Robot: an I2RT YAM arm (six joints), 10 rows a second.
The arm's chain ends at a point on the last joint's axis. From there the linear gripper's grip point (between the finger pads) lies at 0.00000 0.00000 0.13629 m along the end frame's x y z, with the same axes.
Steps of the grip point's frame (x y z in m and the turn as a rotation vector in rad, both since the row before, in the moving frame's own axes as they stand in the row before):
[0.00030, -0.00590, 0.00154, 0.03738, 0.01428, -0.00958]
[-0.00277, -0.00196, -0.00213, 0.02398, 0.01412, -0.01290]
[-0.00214, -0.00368, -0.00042, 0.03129, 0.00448, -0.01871]
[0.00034, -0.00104, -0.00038, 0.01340, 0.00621, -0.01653]
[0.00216, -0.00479, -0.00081, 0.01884, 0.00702, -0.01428]
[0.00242, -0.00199, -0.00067, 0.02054, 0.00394, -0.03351]
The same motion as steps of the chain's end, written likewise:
[-0.00162, -0.00080, 0.00165, 0.03738, 0.01428, -0.00958]
[-0.00467, 0.00132, -0.00208, 0.02398, 0.01412, -0.01290]
[-0.00271, 0.00059, -0.00035, 0.03129, 0.00448, -0.01871]
[-0.00049, 0.00079, -0.00037, 0.01340, 0.00621, -0.01653]
[0.00122, -0.00222, -0.00078, 0.01884, 0.00702, -0.01428]
[0.00193, 0.00082, -0.00064, 0.02054, 0.00394, -0.03351]

